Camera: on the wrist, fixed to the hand. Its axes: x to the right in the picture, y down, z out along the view.
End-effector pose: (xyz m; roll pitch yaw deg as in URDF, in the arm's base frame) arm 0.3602 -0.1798 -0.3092 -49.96 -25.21 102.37
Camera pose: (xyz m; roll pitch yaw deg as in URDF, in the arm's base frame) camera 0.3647 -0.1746 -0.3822 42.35 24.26 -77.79
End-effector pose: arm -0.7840 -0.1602 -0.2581 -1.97 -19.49 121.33
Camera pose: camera -0.8191 -0.1925 -0.3138 -5.37 18.75 -58.03
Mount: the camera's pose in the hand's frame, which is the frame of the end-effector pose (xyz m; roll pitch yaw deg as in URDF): -0.0274 0.0484 -0.0478 -7.55 -0.72 -179.37
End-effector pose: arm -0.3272 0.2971 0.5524 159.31 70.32 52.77
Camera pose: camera -0.2750 0.3189 0.5990 -165.96 -69.42 -128.18
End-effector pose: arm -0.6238 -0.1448 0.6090 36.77 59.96 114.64
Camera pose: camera -0.6760 -0.1927 0.6281 -45.94 -60.15 -63.48
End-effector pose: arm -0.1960 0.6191 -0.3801 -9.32 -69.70 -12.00
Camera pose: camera -0.1465 0.6495 -0.4249 3.09 68.88 169.40
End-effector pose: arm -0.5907 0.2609 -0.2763 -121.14 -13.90 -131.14
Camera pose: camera -0.6255 0.3213 -0.2991 113.36 13.73 47.89
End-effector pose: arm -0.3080 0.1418 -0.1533 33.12 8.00 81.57
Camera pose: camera -0.3782 0.1229 -0.1629 -40.80 -8.26 -97.50
